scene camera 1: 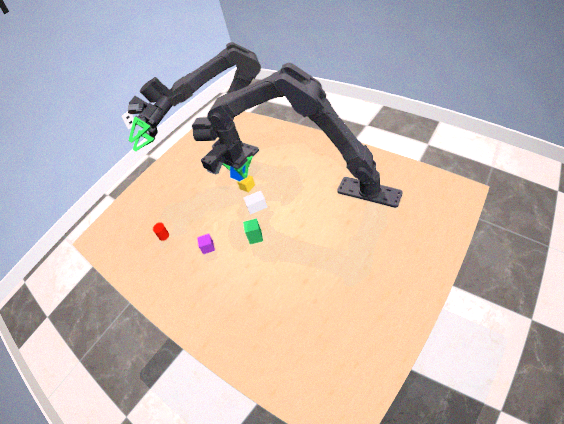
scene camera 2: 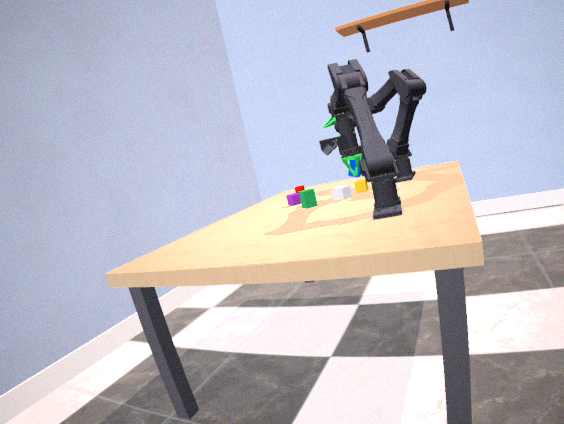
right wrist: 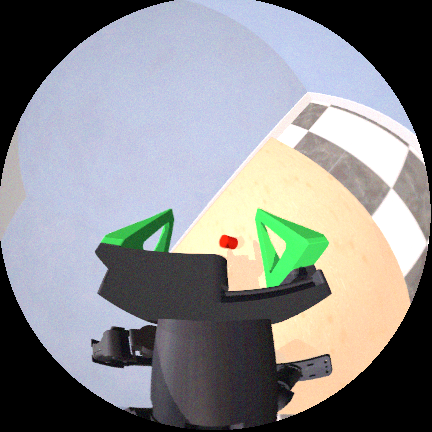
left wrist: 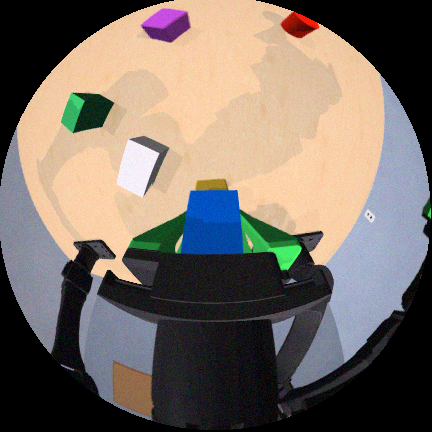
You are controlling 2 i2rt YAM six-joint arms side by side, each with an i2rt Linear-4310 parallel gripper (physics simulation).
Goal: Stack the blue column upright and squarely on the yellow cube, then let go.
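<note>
The blue column (scene camera 1: 236, 174) (scene camera 2: 354, 172) (left wrist: 214, 227) is upright between the green fingers of my left gripper (scene camera 1: 240, 167) (scene camera 2: 352, 163) (left wrist: 213, 212), which is shut on it. The column hangs in the air, its lower end a little above the level of the yellow cube's top. The yellow cube (scene camera 1: 246, 184) (scene camera 2: 361, 185) (left wrist: 211, 184) stands on the table; in the left wrist view the column hides part of it. In both scene views the column appears up and left of the cube, apart from it. My right gripper (scene camera 1: 142, 135) (right wrist: 214, 213) is open and empty, high at the left.
A white block (scene camera 1: 255, 202) (scene camera 2: 341, 192) (left wrist: 140, 166) stands close to the yellow cube. A green block (scene camera 1: 253, 231) (scene camera 2: 308, 198) (left wrist: 86, 112), a purple cube (scene camera 1: 206, 244) (scene camera 2: 293, 199) (left wrist: 166, 24) and a red cylinder (scene camera 1: 161, 231) (left wrist: 299, 25) (right wrist: 228, 242) are farther off on the table (scene camera 1: 320, 310) (scene camera 2: 225, 250).
</note>
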